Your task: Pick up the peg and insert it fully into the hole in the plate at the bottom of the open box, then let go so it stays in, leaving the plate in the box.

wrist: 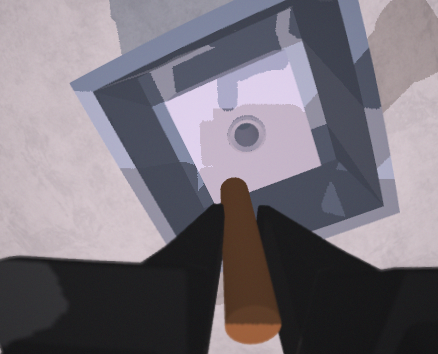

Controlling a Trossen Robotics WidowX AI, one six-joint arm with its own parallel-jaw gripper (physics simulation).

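Frame: origin at the arm's base, x ahead, y up, z right, level; centimetres.
Where they show: gripper, fingertip midpoint: [239, 215].
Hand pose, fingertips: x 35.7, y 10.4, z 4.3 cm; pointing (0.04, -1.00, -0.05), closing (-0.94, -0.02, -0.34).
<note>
After its pixels a point has its place.
A brown round peg [245, 260] @(x 35.6, y 13.5, z 4.7 cm) is held between the two black fingers of my gripper [239, 215] @(x 35.7, y 10.3, z 4.3 cm), which is shut on it. The peg's far end overlaps the near edge of the plate in the view. The pale square plate [285, 160] @(x 32.3, y -0.3, z 1.4 cm) lies at the bottom of the open blue-grey box [155, 52] @(x 38.0, y 3.7, z 11.3 cm). Its round hole [246, 135], with a ring-shaped rim, is near the plate's middle and shows a little above the peg's far end in the view. The peg is apart from the hole. The exact height of the peg over the plate cannot be told.
The box's walls stand around the plate on all sides; the near wall [300, 205] @(x 32.0, y 0.2, z -2.5 cm) shows behind and beside the fingertips. A pale mottled table surface [50, 165] @(x 54.8, y -6.0, z 5.6 cm) surrounds the box. Shadows of the arm fall across the plate, the box and the table.
</note>
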